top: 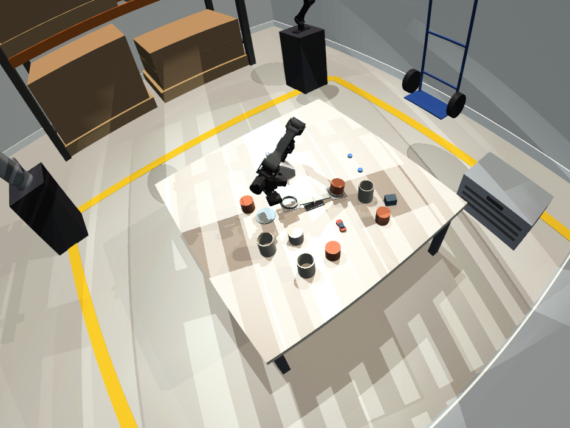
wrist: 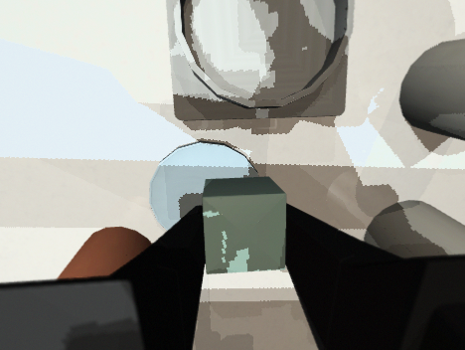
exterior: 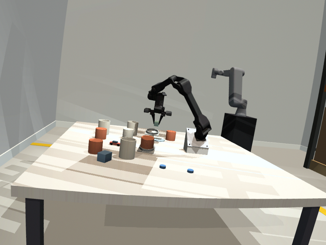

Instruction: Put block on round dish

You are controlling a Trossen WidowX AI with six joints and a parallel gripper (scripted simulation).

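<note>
Now: the round pale blue dish 3 cm behind my gripper tip, 4 cm to the right of it and 11 cm below it. From my gripper tip the other things lie so: pale green block 1 cm above; cream cylinder 19 cm ahead, 8 cm below; balance 8 cm ahead, 19 cm to the left, 8 cm below.
</note>
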